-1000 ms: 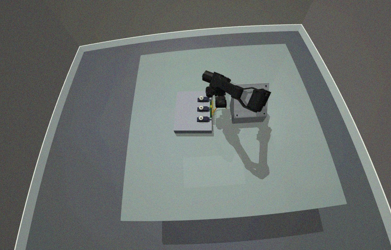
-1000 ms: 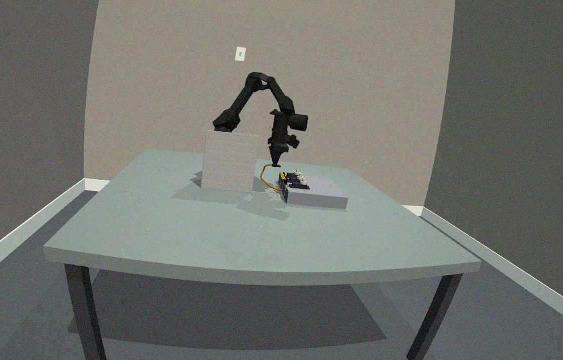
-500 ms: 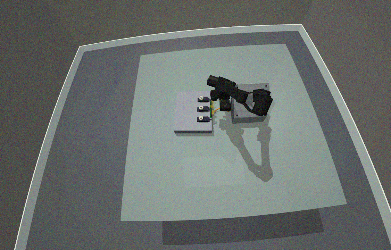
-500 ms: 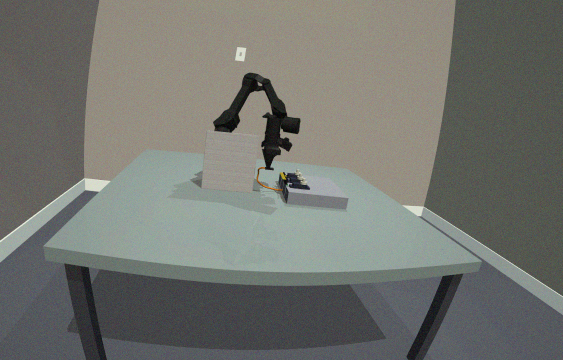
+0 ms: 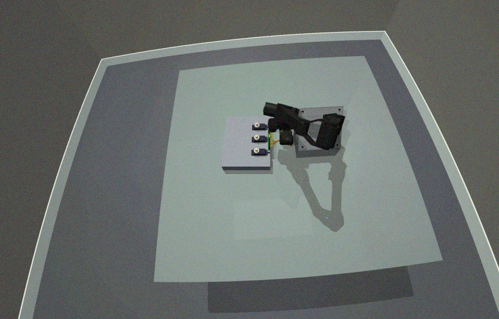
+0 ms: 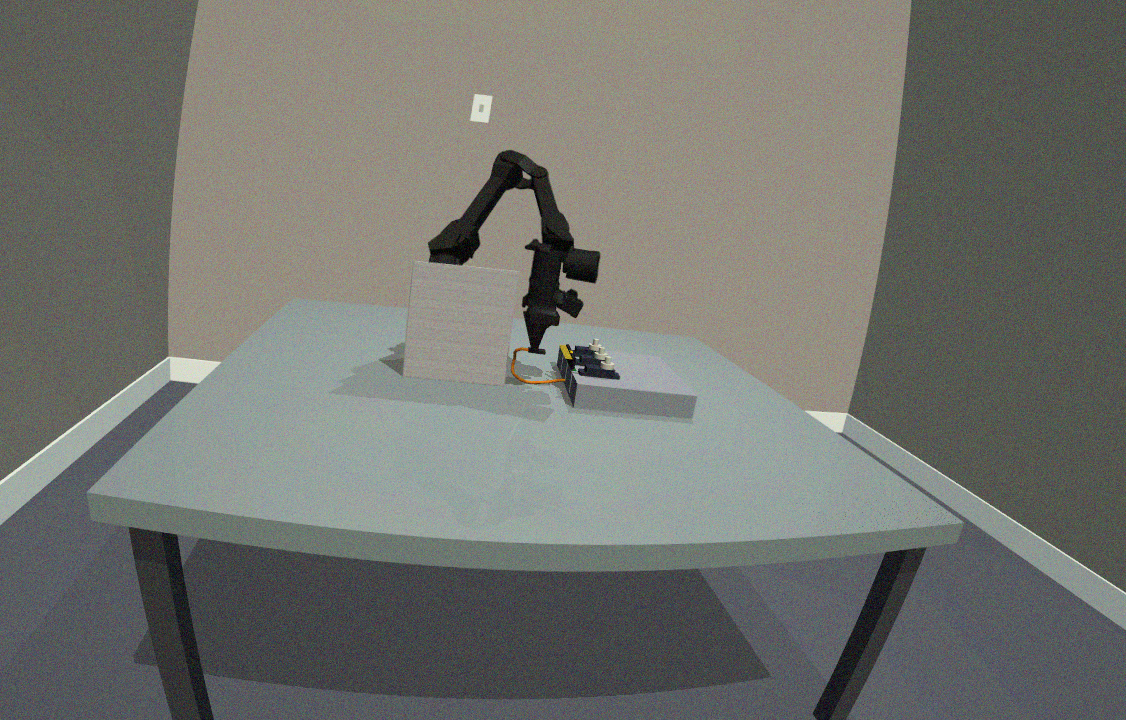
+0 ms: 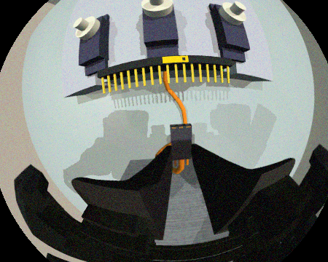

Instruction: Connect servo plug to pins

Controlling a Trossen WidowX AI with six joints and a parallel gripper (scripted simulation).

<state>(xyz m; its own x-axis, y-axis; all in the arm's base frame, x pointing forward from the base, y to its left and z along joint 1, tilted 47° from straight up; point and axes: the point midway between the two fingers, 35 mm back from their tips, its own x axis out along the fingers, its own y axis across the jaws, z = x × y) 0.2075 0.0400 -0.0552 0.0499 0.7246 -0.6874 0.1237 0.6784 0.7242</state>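
The yellow band lies 8 cm ahead of my gripper tip and 1 cm to the right of it. From my gripper tip the other things lie so: grey printed holder 24 cm ahead, 4 cm below, 2 cm to the right.
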